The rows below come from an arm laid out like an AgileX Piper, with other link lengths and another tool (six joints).
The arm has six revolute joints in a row. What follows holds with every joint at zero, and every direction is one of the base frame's.
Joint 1 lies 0.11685 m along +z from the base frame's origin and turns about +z.
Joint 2 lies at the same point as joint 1 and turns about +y.
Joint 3 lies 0.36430 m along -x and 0.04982 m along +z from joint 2 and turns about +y.
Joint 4 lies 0.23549 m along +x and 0.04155 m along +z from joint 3 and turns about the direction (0.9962, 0, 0.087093).
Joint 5 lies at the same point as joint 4 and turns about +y.
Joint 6 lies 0.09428 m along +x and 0.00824 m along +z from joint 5 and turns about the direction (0.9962, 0, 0.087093).
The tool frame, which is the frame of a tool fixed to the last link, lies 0.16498 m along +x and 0.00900 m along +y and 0.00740 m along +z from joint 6; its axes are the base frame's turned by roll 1.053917, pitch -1.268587 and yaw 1.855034 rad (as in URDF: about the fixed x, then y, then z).
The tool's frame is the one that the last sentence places.
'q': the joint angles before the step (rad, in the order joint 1, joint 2, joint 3, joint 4, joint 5, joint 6). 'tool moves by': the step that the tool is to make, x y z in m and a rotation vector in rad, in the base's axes. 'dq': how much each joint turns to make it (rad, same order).
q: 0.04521 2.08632 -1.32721 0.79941 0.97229 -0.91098
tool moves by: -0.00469 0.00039 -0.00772 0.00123 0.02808 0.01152
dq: 0.00000 0.01865 0.00001 -0.00486 0.01405 -0.00081
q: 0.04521 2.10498 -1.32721 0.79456 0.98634 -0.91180
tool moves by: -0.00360 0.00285 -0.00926 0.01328 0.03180 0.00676
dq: 0.00001 0.02719 0.00002 0.01164 0.01328 -0.00880
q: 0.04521 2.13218 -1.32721 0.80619 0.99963 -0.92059
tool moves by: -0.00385 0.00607 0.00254 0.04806 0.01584 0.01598
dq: -0.00780 0.01321 -0.00002 0.04131 0.03728 -0.03926
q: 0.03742 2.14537 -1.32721 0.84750 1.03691 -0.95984
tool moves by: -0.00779 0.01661 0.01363 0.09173 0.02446 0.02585
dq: -0.00001 0.00859 -0.00185 0.07342 0.07188 -0.04603
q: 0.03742 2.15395 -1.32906 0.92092 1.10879 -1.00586
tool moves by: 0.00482 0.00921 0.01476 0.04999 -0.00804 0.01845
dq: 0.00179 0.00671 -0.04314 0.02895 0.05213 -0.00612
